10 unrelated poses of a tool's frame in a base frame.
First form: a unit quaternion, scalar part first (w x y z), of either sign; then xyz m.
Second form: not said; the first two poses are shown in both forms.
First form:
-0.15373, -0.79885, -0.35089, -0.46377, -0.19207, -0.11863, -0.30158
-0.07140, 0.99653, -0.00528, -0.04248, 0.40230, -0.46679, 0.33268
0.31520, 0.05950, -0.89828, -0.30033, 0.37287, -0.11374, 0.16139
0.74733, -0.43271, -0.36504, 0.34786, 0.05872, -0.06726, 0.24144
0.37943, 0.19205, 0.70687, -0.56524, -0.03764, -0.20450, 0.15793
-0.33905, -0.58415, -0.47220, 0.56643, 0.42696, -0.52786, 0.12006
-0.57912, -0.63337, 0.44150, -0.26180, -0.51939, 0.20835, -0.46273
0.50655, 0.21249, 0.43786, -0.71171, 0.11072, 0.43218, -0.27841
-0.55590, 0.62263, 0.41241, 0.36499, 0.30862, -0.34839, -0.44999
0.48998, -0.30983, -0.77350, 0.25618, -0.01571, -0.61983, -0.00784
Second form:
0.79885, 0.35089, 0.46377, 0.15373, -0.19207, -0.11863, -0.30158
-0.99653, 0.00528, 0.04248, 0.07140, 0.40230, -0.46679, 0.33268
0.05950, -0.89828, -0.30033, 0.31520, 0.37287, -0.11374, 0.16139
-0.43271, -0.36504, 0.34786, 0.74733, 0.05872, -0.06726, 0.24144
0.19205, 0.70687, -0.56524, 0.37943, -0.03764, -0.20450, 0.15793
0.58415, 0.47220, -0.56643, 0.33905, 0.42696, -0.52786, 0.12006
0.63337, -0.44150, 0.26180, 0.57912, -0.51939, 0.20835, -0.46273
0.21249, 0.43786, -0.71171, 0.50655, 0.11072, 0.43218, -0.27841
-0.62263, -0.41241, -0.36499, 0.55590, 0.30862, -0.34839, -0.44999
-0.30983, -0.77350, 0.25618, 0.48998, -0.01571, -0.61983, -0.00784

